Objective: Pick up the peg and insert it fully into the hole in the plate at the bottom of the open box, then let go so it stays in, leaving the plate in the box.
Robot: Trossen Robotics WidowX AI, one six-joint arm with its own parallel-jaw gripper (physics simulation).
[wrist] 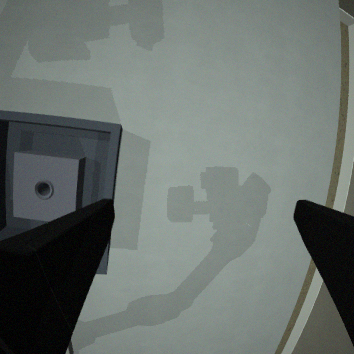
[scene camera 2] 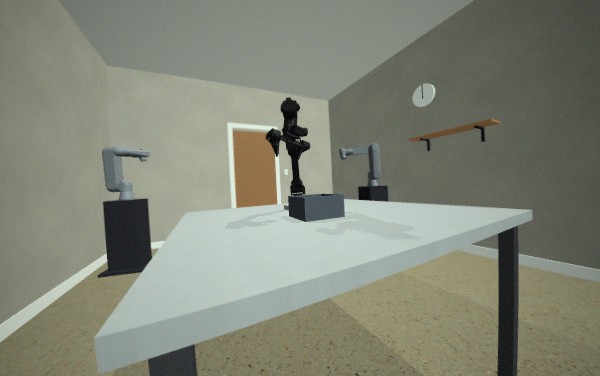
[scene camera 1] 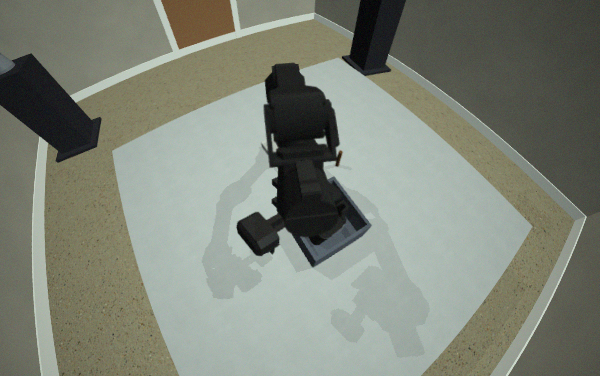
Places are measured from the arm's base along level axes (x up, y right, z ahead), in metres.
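Where they show: gripper, fingertip midpoint: (wrist: 206,209) (scene camera 2: 287,159) (scene camera 1: 290,239).
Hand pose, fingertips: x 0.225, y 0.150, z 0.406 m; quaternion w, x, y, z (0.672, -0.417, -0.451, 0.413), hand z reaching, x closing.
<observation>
After its pixels a point has its place.
The peg (scene camera 1: 339,158) @[y -0.144, x 0.022, z 0.149 m] is a short, thin orange-brown stick on the table beside the arm, behind the box; it does not show in the wrist view. The open blue-grey box (scene camera 1: 351,200) @[y -0.077, x 0.069, z 0.326 m] (scene camera 2: 325,207) @[y 0.002, x 0.020, z 0.431 m] (wrist: 118,150) @[y 0.101, x 0.027, z 0.411 m] stands on the table, partly covered by the arm in scene camera 1. The light grey plate (wrist: 62,202) @[y 0.043, x 0.029, z 0.324 m] lies on its floor, with a round raised-rim hole (wrist: 44,189) that looks empty. My gripper (wrist: 206,209) @[y 0.150, x 0.225, z 0.406 m] is open and empty, high above the table, with one black fingertip overlapping the box's edge in the wrist view. The arm hides much of the gripper in scene camera 1.
The white table (scene camera 1: 175,200) @[y 0.449, x -0.029, z 0.051 m] (scene camera 2: 225,260) @[y 0.373, x -0.029, z 0.765 m] (wrist: 225,100) @[y 0.251, x -0.029, z 0.541 m] carries shadows of the arm and box. The black arm (scene camera 1: 300,117) @[y 0.117, x 0.484, z 0.362 m] (scene camera 2: 295,170) @[y 0.032, x 0.206, z 0.088 m] rises behind the box. Two grey arms (scene camera 2: 112,170) (scene camera 2: 375,162) stand on dark pedestals beyond the table.
</observation>
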